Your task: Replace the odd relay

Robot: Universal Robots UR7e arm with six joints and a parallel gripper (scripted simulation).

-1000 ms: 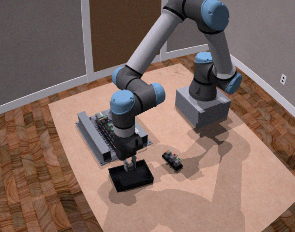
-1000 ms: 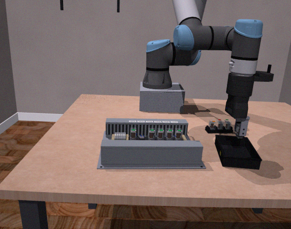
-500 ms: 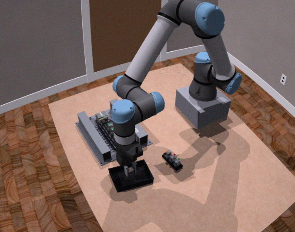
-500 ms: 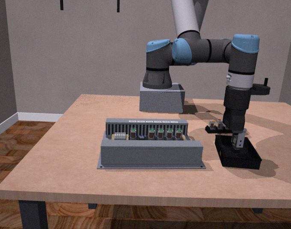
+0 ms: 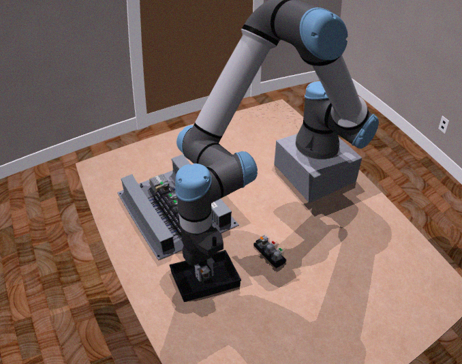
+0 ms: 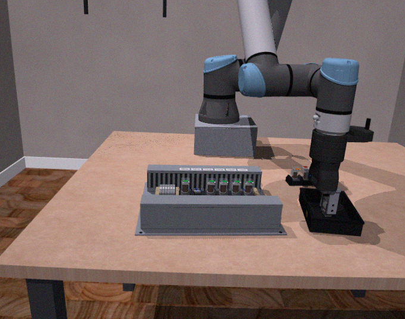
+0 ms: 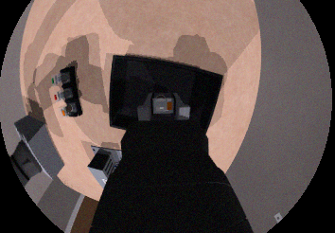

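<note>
My gripper is now 2 cm above the black tray.
</note>
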